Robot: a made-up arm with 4 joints. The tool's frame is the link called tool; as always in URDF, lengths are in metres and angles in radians.
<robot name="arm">
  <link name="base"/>
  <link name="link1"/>
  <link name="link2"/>
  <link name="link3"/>
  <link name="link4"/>
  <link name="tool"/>
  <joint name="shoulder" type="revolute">
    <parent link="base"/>
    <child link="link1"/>
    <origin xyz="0 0 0.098" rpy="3.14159 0 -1.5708"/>
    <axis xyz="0 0 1"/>
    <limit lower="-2.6" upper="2.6" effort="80" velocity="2.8"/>
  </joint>
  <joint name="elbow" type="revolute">
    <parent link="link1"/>
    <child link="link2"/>
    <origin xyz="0.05 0.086 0.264" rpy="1.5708 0 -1.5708"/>
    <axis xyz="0 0 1"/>
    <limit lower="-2.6" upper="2.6" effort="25" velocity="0.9"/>
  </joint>
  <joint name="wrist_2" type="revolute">
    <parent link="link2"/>
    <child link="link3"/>
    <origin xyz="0.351 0.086 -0.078" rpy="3.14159 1.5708 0"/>
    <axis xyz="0 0 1"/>
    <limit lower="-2.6" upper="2.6" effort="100" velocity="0.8"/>
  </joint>
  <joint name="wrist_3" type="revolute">
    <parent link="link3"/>
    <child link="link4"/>
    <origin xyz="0.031 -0.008 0.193" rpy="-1.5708 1.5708 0"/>
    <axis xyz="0 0 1"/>
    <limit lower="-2.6" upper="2.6" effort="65" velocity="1.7"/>
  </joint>
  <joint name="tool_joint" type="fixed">
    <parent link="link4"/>
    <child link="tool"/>
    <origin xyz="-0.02 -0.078 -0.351"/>
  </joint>
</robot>
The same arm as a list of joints. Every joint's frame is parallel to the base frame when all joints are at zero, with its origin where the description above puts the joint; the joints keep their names.
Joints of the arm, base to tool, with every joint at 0 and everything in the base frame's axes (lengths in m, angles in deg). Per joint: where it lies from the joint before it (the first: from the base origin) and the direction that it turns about. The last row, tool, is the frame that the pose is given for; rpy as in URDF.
shoulder: axis -z offset 0.0000 0.0000 0.0980
elbow: axis +y offset -0.0860 -0.0500 -0.2640
wrist_2: axis -x offset 0.3510 -0.0780 -0.0860
wrist_3: axis +z offset -0.1930 -0.0310 -0.0080
tool: offset -0.0200 -0.0780 -0.3510 rpy 0.00 0.00 0.00
Joint limits (deg, base to tool): -148.97..148.97 -148.97..148.97 -148.97..148.97 -148.97..148.97

